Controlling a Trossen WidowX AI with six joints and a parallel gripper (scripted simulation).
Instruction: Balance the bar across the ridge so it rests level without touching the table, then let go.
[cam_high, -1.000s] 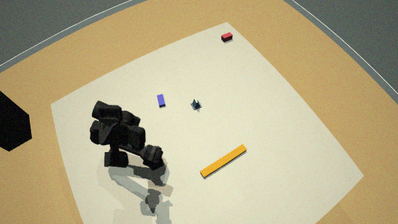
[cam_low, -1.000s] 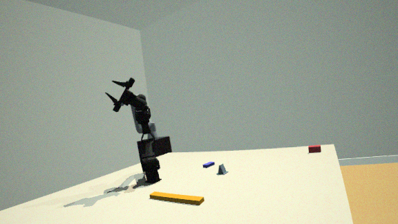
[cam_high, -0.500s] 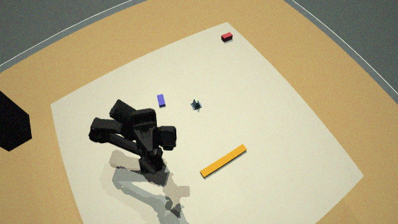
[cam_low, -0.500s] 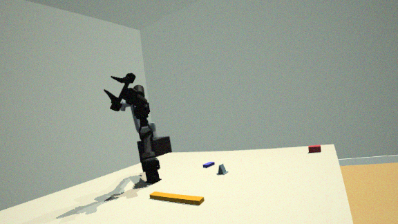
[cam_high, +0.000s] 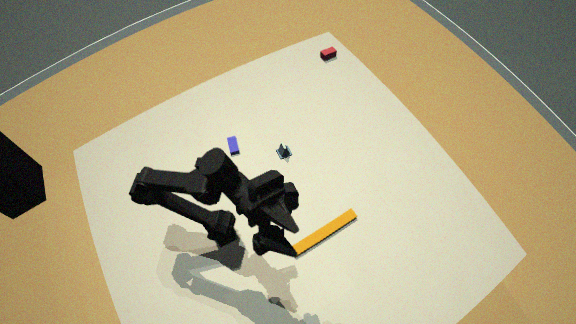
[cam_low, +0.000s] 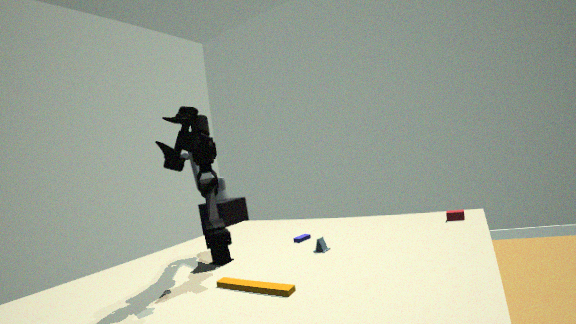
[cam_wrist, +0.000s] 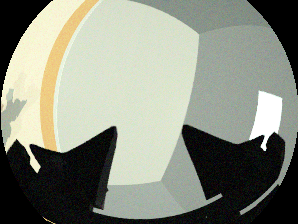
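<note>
Now: the orange bar 16 cm ahead of my gripper tip, 9 cm to the left of it and 45 cm below it. The rest, counted from my gripper tip: blue block: 6 cm ahead, 53 cm to the left, 45 cm below; then red block: 62 cm ahead, 75 cm to the left, 44 cm below.
</note>
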